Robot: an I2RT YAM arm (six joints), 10 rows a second.
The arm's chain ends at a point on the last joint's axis. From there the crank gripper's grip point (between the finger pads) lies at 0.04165 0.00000 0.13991 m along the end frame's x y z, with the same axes.
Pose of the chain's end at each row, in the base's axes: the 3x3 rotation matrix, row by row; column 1 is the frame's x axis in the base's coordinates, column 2 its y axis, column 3 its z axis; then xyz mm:
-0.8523 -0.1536 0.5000; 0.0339 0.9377 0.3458; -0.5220 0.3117 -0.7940; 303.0 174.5 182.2
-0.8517 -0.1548 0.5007; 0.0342 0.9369 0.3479; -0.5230 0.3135 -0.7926; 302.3 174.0 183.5
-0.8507 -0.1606 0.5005; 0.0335 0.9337 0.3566; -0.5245 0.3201 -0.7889; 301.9 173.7 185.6
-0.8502 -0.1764 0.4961; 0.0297 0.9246 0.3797; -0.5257 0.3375 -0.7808; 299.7 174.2 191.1
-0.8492 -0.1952 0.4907; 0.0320 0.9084 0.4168; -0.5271 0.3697 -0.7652; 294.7 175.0 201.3
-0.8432 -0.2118 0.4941; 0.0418 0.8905 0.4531; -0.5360 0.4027 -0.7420; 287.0 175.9 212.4
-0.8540 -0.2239 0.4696; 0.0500 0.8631 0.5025; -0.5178 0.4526 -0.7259; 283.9 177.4 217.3
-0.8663 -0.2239 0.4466; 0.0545 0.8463 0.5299; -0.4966 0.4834 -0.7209; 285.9 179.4 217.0
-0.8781 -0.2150 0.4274; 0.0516 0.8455 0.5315; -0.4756 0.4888 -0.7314; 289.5 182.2 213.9
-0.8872 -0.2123 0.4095; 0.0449 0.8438 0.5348; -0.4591 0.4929 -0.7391; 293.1 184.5 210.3
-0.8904 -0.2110 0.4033; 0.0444 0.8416 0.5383; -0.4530 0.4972 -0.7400; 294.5 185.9 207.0
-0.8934 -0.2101 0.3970; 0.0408 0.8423 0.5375; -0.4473 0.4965 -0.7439; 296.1 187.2 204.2
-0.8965 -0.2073 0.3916; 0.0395 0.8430 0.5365; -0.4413 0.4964 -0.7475; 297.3 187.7 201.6
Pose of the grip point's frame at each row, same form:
-0.8523 -0.1536 0.5000; 0.0339 0.9377 0.3458; -0.5220 0.3117 -0.7940; 337.5 224.3 49.4
-0.8517 -0.1548 0.5007; 0.0342 0.9369 0.3479; -0.5230 0.3135 -0.7926; 336.9 224.1 50.8
-0.8507 -0.1606 0.5005; 0.0335 0.9337 0.3566; -0.5245 0.3201 -0.7889; 336.5 225.0 53.4
-0.8502 -0.1764 0.4961; 0.0297 0.9246 0.3797; -0.5257 0.3375 -0.7808; 333.7 228.6 60.0
-0.8492 -0.1952 0.4907; 0.0320 0.9084 0.4168; -0.5271 0.3697 -0.7652; 328.0 234.6 72.3
-0.8432 -0.2118 0.4941; 0.0418 0.8905 0.4531; -0.5360 0.4027 -0.7420; 321.0 241.0 86.3
-0.8540 -0.2239 0.4696; 0.0500 0.8631 0.5025; -0.5178 0.4526 -0.7259; 314.0 249.8 94.2
-0.8663 -0.2239 0.4466; 0.0545 0.8463 0.5299; -0.4966 0.4834 -0.7209; 312.3 255.8 95.5
-0.8781 -0.2150 0.4274; 0.0516 0.8455 0.5315; -0.4756 0.4888 -0.7314; 312.7 258.7 91.8
-0.8872 -0.2123 0.4095; 0.0449 0.8438 0.5348; -0.4591 0.4929 -0.7391; 313.4 261.2 87.8
-0.8904 -0.2110 0.4033; 0.0444 0.8416 0.5383; -0.4530 0.4972 -0.7400; 313.8 263.1 84.6
-0.8934 -0.2101 0.3970; 0.0408 0.8423 0.5375; -0.4473 0.4965 -0.7439; 314.4 264.1 81.5
-0.8965 -0.2073 0.3916; 0.0395 0.8430 0.5365; -0.4413 0.4964 -0.7475; 314.7 264.4 78.6

